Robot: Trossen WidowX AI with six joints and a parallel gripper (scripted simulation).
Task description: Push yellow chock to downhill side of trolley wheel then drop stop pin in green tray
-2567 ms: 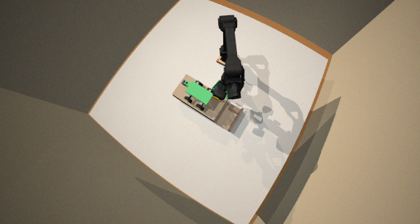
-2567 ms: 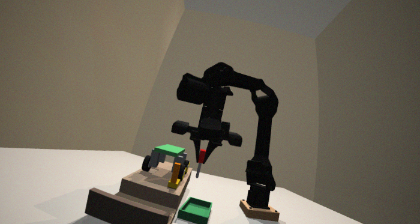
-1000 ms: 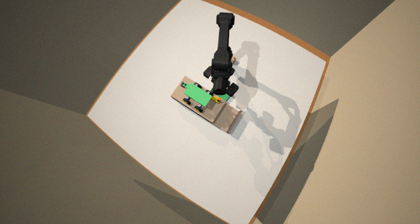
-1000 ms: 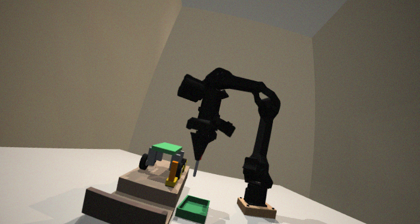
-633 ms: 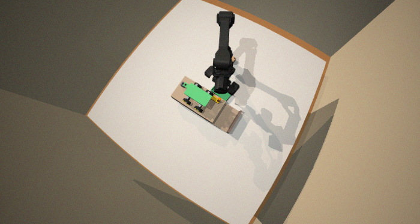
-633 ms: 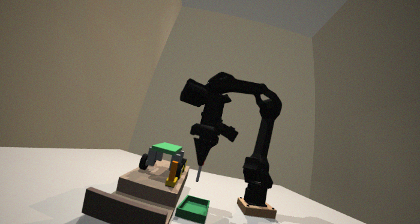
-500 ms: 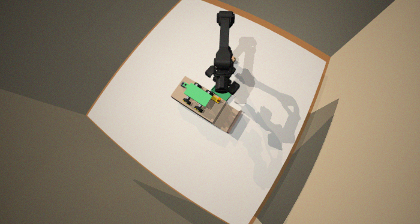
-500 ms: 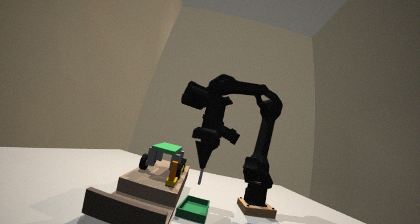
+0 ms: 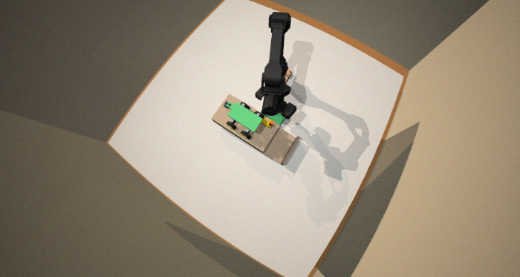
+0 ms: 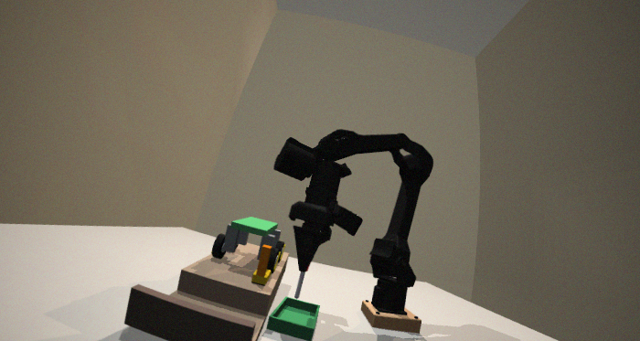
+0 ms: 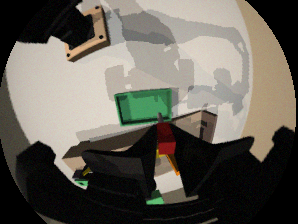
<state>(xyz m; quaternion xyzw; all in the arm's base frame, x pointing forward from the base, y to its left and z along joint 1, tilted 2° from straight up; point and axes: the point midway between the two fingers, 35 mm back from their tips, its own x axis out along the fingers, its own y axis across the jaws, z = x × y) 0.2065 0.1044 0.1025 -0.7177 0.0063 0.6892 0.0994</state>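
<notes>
The green tray is 1 cm behind my gripper tip, 2 cm to the right of it and 10 cm below it. Round my gripper tip: yellow chock 7 cm ahead, 1 cm to the right, 1 cm below; then trolley 12 cm ahead, 10 cm to the right, 2 cm above; then red-headed stop pin right at my gripper tip.
</notes>
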